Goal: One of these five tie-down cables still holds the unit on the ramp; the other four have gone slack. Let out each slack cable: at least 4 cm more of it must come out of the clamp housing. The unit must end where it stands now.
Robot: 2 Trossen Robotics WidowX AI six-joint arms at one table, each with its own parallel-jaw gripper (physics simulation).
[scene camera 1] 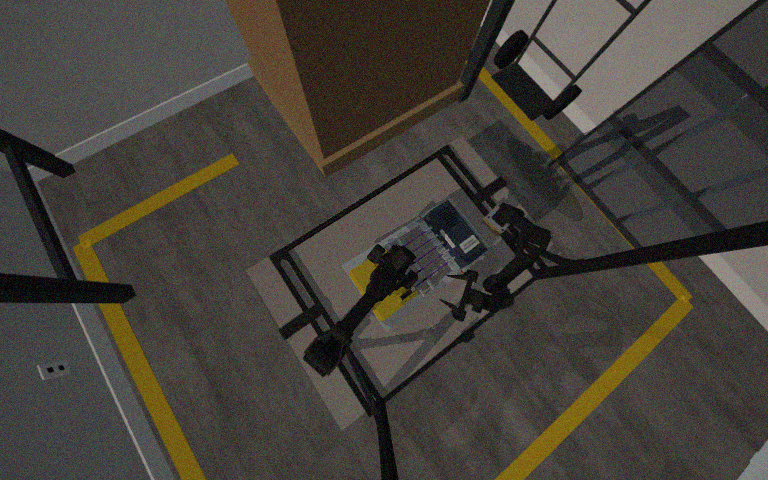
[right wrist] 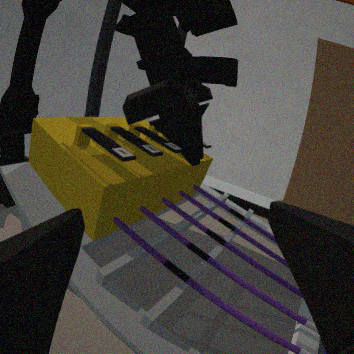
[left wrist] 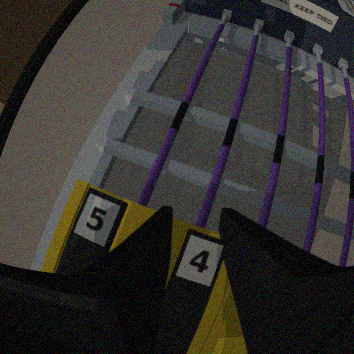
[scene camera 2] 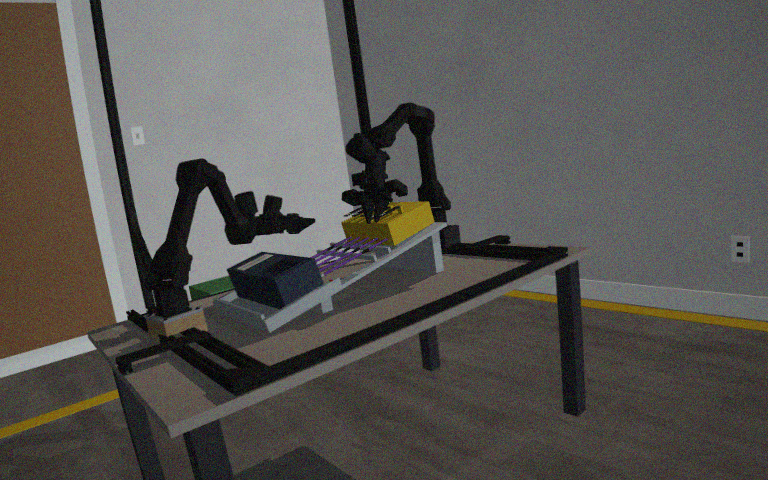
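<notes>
The yellow clamp housing (scene camera 1: 390, 310) (scene camera 2: 368, 232) (right wrist: 70, 175) sits high on the grey ramp (scene camera 2: 390, 255); the navy unit (scene camera 1: 453, 217) (scene camera 2: 271, 277) rests at its low end. Purple cables (left wrist: 202, 75) (right wrist: 240, 315), each with a black band, join them; which are slack I cannot tell. In the left wrist view, black lever 5 (left wrist: 96, 217) and lever 4 (left wrist: 200, 260) show their number tags. My left gripper (scene camera 2: 372, 219) (left wrist: 195, 216) is shut on lever 4, its fingers hiding other levers. My right gripper (scene camera 1: 447, 289) (scene camera 2: 311, 221) (right wrist: 177, 216) is open and empty, raised beside the cables.
A black frame (scene camera 2: 362, 339) borders the table top (scene camera 2: 218, 416). A green object (scene camera 2: 209, 287) lies behind the unit in scene camera 2. Thin crossbars (left wrist: 165, 106) span the ramp below the cables. A label (left wrist: 313, 14) on the unit reads KEEP TIED.
</notes>
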